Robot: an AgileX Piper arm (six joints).
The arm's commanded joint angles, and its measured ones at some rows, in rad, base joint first. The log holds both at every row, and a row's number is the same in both.
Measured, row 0:
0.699 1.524 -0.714 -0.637 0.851 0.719
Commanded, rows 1 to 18:
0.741 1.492 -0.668 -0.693 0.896 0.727
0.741 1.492 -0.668 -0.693 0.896 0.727
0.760 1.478 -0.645 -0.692 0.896 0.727
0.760 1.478 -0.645 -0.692 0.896 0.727
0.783 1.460 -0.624 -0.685 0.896 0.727
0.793 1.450 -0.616 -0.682 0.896 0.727
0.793 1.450 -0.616 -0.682 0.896 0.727
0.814 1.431 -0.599 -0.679 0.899 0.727
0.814 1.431 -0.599 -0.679 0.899 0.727
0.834 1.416 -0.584 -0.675 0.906 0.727
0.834 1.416 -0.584 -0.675 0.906 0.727
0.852 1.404 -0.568 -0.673 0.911 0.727
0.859 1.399 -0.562 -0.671 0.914 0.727
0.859 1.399 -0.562 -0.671 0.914 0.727
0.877 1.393 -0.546 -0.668 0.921 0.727
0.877 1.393 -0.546 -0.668 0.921 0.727
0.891 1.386 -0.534 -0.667 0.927 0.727
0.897 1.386 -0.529 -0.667 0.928 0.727
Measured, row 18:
0.880 1.400 -0.546 -0.626 0.879 0.719
